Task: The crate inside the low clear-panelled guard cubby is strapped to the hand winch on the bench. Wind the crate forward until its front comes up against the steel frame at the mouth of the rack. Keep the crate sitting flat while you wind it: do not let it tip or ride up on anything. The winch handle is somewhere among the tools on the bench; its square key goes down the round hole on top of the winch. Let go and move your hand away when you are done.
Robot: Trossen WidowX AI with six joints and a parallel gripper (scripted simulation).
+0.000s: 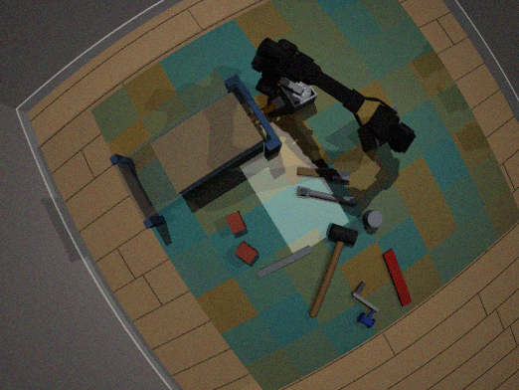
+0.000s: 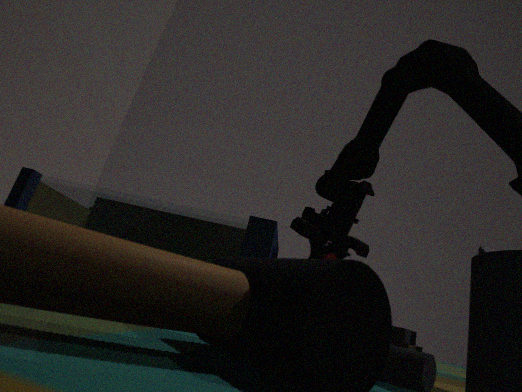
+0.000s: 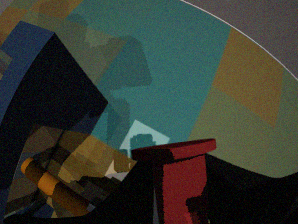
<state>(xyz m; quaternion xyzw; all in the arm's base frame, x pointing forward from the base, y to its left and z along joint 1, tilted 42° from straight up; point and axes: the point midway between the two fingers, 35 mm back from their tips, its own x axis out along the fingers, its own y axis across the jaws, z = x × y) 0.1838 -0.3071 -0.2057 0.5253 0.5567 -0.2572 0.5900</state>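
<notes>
The red-knobbed crank lies 20 mm behind my gripper tip, 50 mm to the left of it and 20 mm below it. Also, from my gripper tip: grey winch: 60 mm behind, 100 mm to the left, 100 mm below; red knob: 10 mm behind, 20 mm to the left, 10 mm above; blue steel frame: 110 mm ahead, 90 mm to the left, 20 mm below.
</notes>
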